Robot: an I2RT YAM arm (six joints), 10 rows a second.
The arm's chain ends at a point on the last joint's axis. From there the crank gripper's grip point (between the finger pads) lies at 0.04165 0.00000 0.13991 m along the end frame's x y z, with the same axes.
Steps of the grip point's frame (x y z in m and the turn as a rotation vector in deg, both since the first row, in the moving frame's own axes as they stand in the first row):
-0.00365 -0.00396 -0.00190 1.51 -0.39 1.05
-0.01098 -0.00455 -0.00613 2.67 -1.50 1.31
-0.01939 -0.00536 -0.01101 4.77 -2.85 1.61
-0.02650 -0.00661 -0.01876 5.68 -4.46 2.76
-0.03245 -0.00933 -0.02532 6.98 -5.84 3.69
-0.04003 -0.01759 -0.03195 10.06 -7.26 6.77
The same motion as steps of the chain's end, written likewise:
-0.00272 -0.00102 -0.00214 1.51 -0.39 1.05
-0.00737 0.00108 -0.00704 2.67 -1.50 1.31
-0.01254 0.00528 -0.01247 4.77 -2.85 1.61
-0.01580 0.00564 -0.02098 5.68 -4.46 2.76
-0.01850 0.00568 -0.02795 6.98 -5.84 3.69
-0.02330 0.00336 -0.03434 10.06 -7.26 6.77

